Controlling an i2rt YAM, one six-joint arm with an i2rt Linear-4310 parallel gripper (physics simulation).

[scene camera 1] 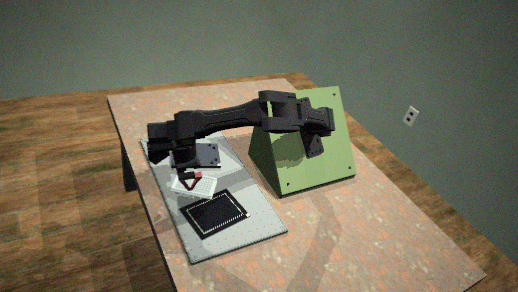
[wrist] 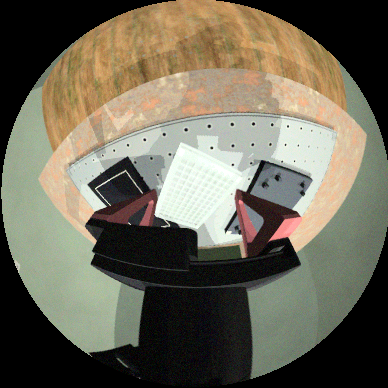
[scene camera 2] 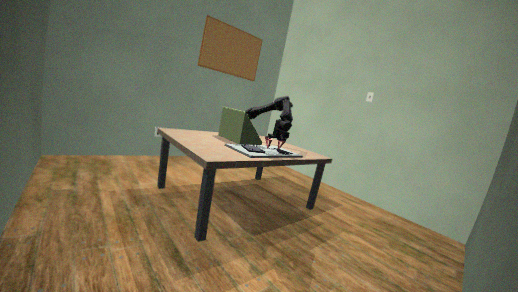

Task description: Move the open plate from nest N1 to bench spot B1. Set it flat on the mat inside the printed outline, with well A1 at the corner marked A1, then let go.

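Pixels of known places: gripper, fingertip midpoint: (scene camera 1: 187, 179) (wrist: 195, 192) (scene camera 2: 273, 148); arm's base, origin of the base link: (scene camera 1: 307, 127) (scene camera 2: 241, 121).
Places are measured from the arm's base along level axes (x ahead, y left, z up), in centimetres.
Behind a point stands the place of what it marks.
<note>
The open plate (scene camera 1: 207, 186) @[x 36.7, y 1.2, z -13.9 cm] (wrist: 200, 175) @[x 43.0, y -3.4, z -14.4 cm], white with rows of wells, lies between the grey nest (scene camera 1: 209, 151) @[x 28.7, y -13.9, z -14.1 cm] (wrist: 285, 186) @[x 39.0, y -16.1, z -14.0 cm] and the black mat (scene camera 1: 216, 214) @[x 38.6, y 11.5, z -15.1 cm] (wrist: 117, 188) @[x 43.4, y 10.4, z -15.0 cm]. It is turned relative to the mat's pale outline, and one corner appears to reach the mat's edge. Its wells are too small to tell which is A1. A small pale mark (scene camera 1: 248, 215) @[x 30.0, y 15.6, z -15.0 cm] is at one mat corner. My gripper (scene camera 1: 189, 185) @[x 42.0, y -2.6, z -12.4 cm] (scene camera 2: 275, 144) @[x 42.0, y -2.6, z -12.4 cm] (wrist: 195, 192) @[x 42.0, y -2.6, z -12.4 cm] is open above the plate, its red fingers at either side and apart from it in the wrist view. The nest holds no plate; pegs stand on it.
A light grey perforated board (scene camera 1: 250, 212) @[x 28.7, y 14.7, z -15.2 cm] (wrist: 232, 132) @[x 47.4, y -8.0, z -15.2 cm] carries the nest and mat. A green wedge-shaped stand (scene camera 1: 320, 160) @[x -2.1, y 8.9, z -8.5 cm] (scene camera 2: 232, 125) @[x 1.0, y -9.8, z -4.2 cm] bears the arm beside the board. The table's edge (scene camera 2: 245, 164) @[x 53.3, y -37.2, z -18.7 cm] runs near the board.
</note>
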